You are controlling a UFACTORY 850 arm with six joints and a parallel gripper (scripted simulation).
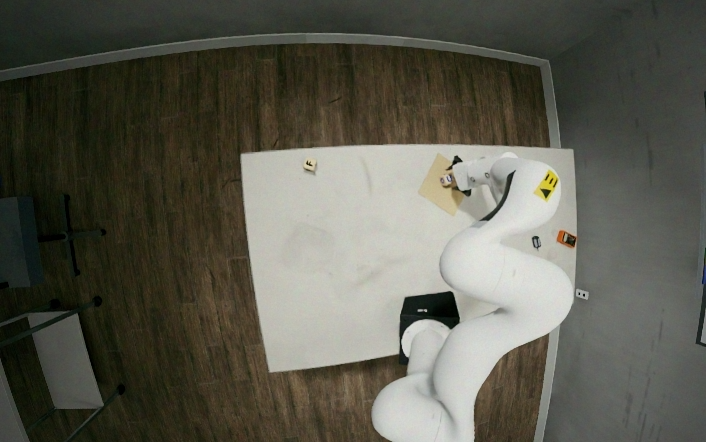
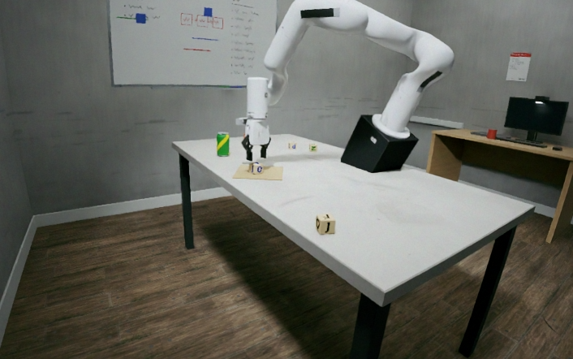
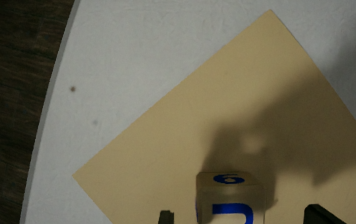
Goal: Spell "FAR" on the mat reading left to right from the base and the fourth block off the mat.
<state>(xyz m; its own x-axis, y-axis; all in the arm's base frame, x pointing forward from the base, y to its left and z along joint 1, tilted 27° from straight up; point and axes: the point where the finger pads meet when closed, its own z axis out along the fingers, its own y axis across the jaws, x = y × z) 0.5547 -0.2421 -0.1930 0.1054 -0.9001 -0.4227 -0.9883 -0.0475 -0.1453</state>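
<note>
Now: the tan mat 2 cm behind my hand, 1 cm to the right of it and 8 cm below it. From my hand the other things lie so: yellow can: 7 cm behind, 37 cm to the right, 2 cm below; then dark object: 43 cm behind, 46 cm to the right, 6 cm below; then small orange object: 48 cm behind, 70 cm to the right, 6 cm below.
</note>
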